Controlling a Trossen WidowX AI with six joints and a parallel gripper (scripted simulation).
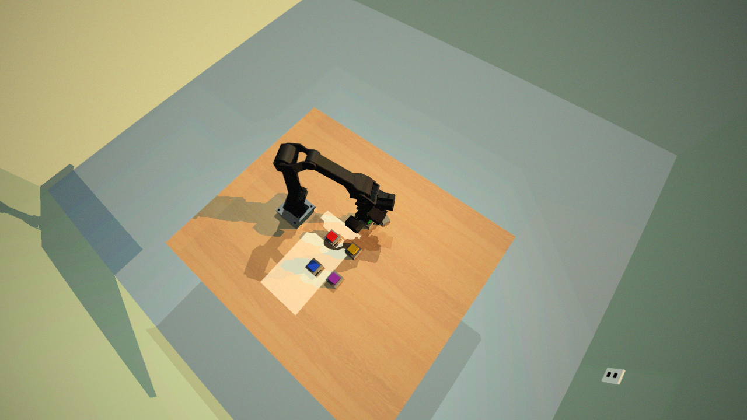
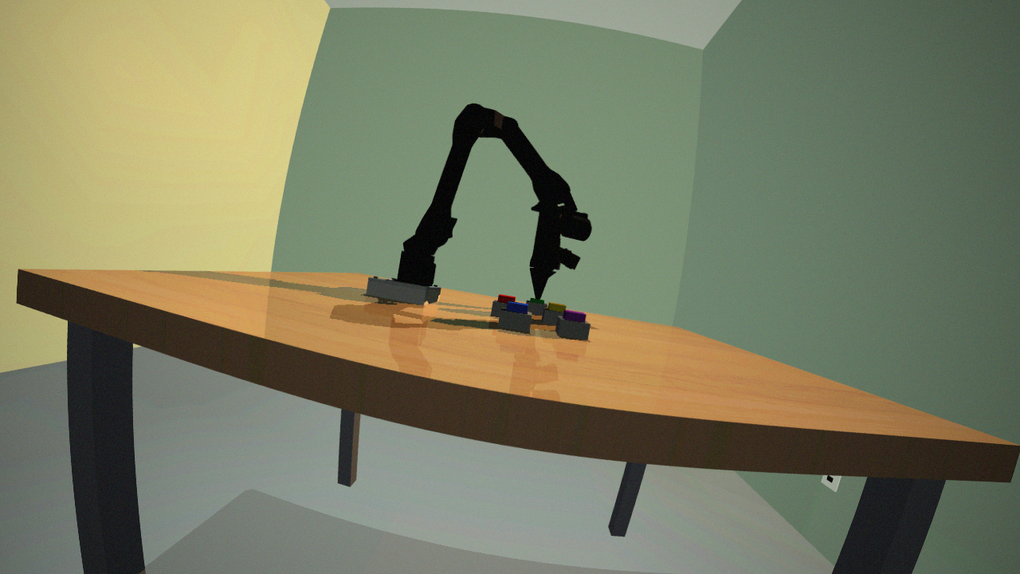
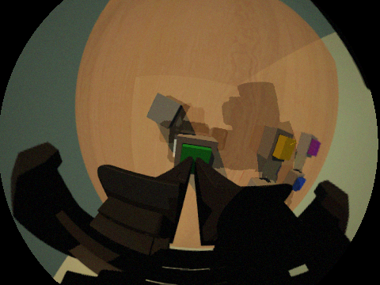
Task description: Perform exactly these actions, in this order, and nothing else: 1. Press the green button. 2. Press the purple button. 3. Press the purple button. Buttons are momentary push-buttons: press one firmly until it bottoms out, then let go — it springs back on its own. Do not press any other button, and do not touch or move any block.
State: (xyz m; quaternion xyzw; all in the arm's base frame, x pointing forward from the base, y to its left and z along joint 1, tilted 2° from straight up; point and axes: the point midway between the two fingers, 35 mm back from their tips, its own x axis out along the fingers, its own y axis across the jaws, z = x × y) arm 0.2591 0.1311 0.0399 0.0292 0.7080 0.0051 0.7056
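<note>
Now: gripper tip 10 mm above the green button. From my gripper tip the other things lie so: yellow button: 30 mm ahead, 130 mm to the right; red button: 70 mm behind, 140 mm to the right; grey block: 50 mm ahead, 40 mm to the left, 20 mm below.
</note>
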